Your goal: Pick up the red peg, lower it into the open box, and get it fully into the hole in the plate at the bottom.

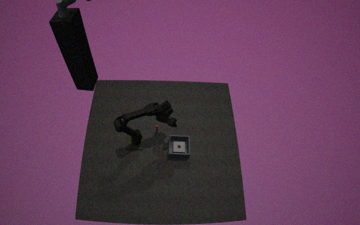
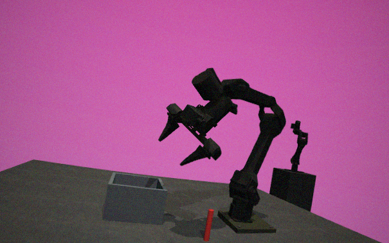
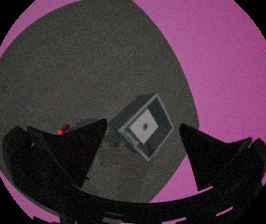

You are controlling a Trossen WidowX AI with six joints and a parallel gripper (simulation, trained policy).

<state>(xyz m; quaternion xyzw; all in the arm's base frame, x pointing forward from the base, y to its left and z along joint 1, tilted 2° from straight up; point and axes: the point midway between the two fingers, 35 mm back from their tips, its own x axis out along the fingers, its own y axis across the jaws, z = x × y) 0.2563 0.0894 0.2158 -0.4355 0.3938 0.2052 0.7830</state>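
The red peg lies 170 mm below my gripper tip, 120 mm behind it and 40 mm to the left of it. Also, from my gripper tip: grey box: 180 mm below, 110 mm to the right, 70 mm ahead; then plate: 160 mm below, 110 mm to the right, 70 mm ahead.
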